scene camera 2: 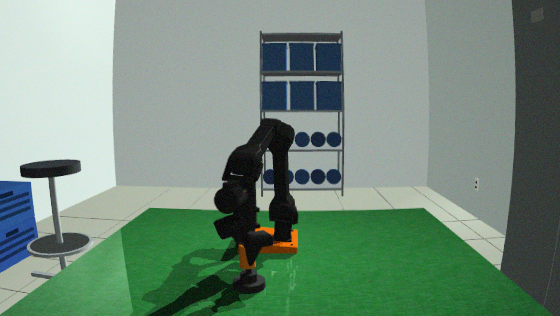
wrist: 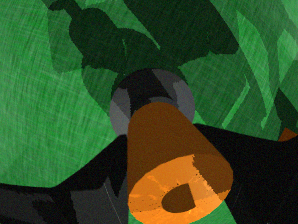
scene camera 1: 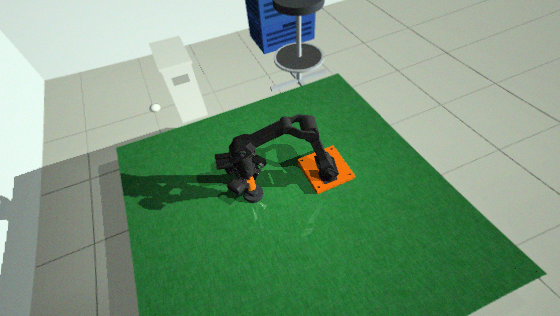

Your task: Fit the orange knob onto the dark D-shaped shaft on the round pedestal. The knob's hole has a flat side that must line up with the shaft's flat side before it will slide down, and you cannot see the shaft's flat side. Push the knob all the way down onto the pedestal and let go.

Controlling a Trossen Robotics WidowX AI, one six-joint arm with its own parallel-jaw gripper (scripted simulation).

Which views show my gripper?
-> Scene camera 2, the wrist view and scene camera 1: all of them.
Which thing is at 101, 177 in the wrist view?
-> My gripper.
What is my gripper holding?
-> An orange knob.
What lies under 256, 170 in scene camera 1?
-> My gripper.
